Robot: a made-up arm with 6 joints.
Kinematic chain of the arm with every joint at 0, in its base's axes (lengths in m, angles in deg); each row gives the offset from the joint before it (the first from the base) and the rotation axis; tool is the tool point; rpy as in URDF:
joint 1: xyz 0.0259 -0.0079 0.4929 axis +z
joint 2: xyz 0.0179 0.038 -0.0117 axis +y
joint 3: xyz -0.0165 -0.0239 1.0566 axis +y
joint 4: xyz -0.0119 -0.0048 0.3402 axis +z
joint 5: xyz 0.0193 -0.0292 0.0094 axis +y
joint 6: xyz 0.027 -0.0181 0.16 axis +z
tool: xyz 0.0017 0.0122 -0.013 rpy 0 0 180
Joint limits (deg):
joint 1: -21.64..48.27
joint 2: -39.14..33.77
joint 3: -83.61..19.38
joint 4: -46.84..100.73
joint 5: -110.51..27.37
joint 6: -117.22..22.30
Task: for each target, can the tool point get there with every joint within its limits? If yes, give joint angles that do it. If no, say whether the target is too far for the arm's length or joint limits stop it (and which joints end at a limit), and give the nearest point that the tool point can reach.
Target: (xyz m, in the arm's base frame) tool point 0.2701 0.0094 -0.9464
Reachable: no: joint limits stop it (at a limit: joint 1, joint 2, joint 3, joint 6) | nearest point -0.5596 -0.6670 0.9656 | short by 2.191 m
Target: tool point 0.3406 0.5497 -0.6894
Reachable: no: joint limits stop it (at a limit: joint 1, joint 2, joint 3, joint 6) | nearest point -0.7745 0.3643 0.9724 | short by 2.010 m
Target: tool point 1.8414 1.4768 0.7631
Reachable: no: too far | nearest point 0.8262 0.6466 1.5506 | short by 1.530 m
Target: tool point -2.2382 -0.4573 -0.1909
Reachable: no: too far | nearest point -1.0105 -0.2136 0.9783 | short by 1.713 m
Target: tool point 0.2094 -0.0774 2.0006
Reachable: yes | joints -6.24 9.65 -0.29 19.59 -49.53 -23.95
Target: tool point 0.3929 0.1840 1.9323
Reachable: yes | joints 28.82 26.26 -35.51 72.33 -23.77 -43.83
